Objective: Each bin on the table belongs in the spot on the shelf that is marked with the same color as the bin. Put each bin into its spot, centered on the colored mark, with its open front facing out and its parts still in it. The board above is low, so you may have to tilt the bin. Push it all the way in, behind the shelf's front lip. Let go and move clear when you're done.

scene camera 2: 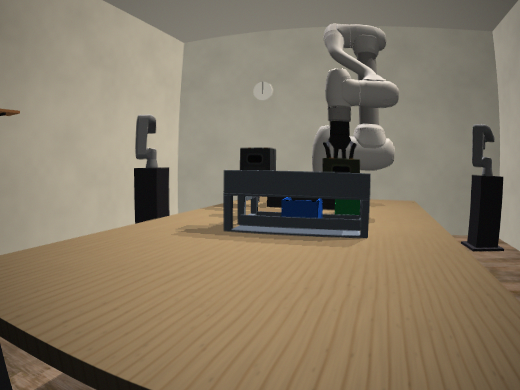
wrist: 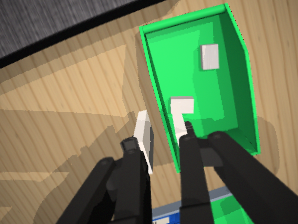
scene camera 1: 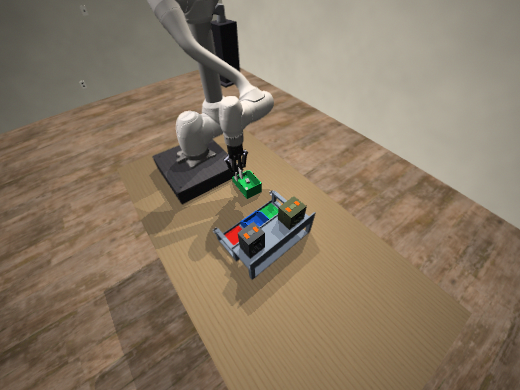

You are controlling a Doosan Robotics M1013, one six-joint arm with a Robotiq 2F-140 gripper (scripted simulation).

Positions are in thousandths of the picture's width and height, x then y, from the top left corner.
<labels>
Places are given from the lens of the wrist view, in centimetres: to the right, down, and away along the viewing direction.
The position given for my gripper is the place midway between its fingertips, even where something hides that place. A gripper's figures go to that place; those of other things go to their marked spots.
my gripper (wrist: 542,533): 1, 1, 22
green bin (wrist: 753,449): 10, -2, 31
</labels>
